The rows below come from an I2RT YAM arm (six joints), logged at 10 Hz.
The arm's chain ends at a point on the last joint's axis. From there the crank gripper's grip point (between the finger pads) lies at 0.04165 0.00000 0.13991 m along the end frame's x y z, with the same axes.
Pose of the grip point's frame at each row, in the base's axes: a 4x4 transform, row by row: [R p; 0 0 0 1], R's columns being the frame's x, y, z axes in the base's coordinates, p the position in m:
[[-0.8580 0.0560 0.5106 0.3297], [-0.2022 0.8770 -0.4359 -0.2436], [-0.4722 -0.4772 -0.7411 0.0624], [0 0 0 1]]
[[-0.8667 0.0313 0.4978 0.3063], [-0.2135 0.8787 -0.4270 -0.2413], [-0.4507 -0.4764 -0.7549 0.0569], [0 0 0 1]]
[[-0.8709 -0.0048 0.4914 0.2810], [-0.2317 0.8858 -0.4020 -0.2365], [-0.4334 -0.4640 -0.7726 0.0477], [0 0 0 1]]
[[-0.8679 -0.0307 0.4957 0.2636], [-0.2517 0.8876 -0.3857 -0.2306], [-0.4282 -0.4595 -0.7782 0.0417], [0 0 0 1]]
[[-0.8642 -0.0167 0.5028 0.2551], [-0.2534 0.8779 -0.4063 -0.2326], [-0.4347 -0.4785 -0.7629 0.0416], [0 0 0 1]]
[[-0.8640 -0.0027 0.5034 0.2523], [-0.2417 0.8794 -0.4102 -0.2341], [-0.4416 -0.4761 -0.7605 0.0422], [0 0 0 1]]
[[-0.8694 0.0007 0.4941 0.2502], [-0.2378 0.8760 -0.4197 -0.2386], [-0.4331 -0.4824 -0.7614 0.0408], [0 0 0 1]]
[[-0.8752 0.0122 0.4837 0.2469], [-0.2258 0.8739 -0.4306 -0.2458], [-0.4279 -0.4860 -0.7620 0.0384], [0 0 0 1]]
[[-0.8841 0.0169 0.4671 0.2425], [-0.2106 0.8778 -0.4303 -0.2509], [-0.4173 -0.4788 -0.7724 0.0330], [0 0 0 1]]
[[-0.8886 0.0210 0.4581 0.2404], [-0.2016 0.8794 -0.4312 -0.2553], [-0.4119 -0.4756 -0.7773 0.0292], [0 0 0 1]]
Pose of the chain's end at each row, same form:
[[-0.8580 0.0560 0.5106 0.2940], [-0.2022 0.8770 -0.4359 -0.1742], [-0.4722 -0.4772 -0.7411 0.1858], [0 0 0 1]]
[[-0.8667 0.0313 0.4978 0.2728], [-0.2135 0.8787 -0.4270 -0.1727], [-0.4507 -0.4764 -0.7549 0.1813], [0 0 0 1]]
[[-0.8709 -0.0048 0.4914 0.2485], [-0.2317 0.8858 -0.4020 -0.1706], [-0.4334 -0.4640 -0.7726 0.1738], [0 0 0 1]]
[[-0.8679 -0.0307 0.4957 0.2304], [-0.2517 0.8876 -0.3857 -0.1662], [-0.4282 -0.4595 -0.7782 0.1684], [0 0 0 1]]
[[-0.8642 -0.0167 0.5028 0.2207], [-0.2534 0.8779 -0.4063 -0.1652], [-0.4347 -0.4785 -0.7629 0.1664], [0 0 0 1]]
[[-0.8640 -0.0027 0.5034 0.2179], [-0.2417 0.8794 -0.4102 -0.1666], [-0.4416 -0.4761 -0.7605 0.1670], [0 0 0 1]]
[[-0.8694 0.0007 0.4941 0.2173], [-0.2378 0.8760 -0.4197 -0.1700], [-0.4331 -0.4824 -0.7614 0.1654], [0 0 0 1]]
[[-0.8752 0.0122 0.4837 0.2157], [-0.2258 0.8739 -0.4306 -0.1762], [-0.4279 -0.4860 -0.7620 0.1628], [0 0 0 1]]
[[-0.8841 0.0169 0.4671 0.2140], [-0.2106 0.8778 -0.4303 -0.1819], [-0.4173 -0.4788 -0.7724 0.1584], [0 0 0 1]]
[[-0.8886 0.0210 0.4581 0.2133], [-0.2016 0.8794 -0.4312 -0.1866], [-0.4119 -0.4756 -0.7773 0.1551], [0 0 0 1]]

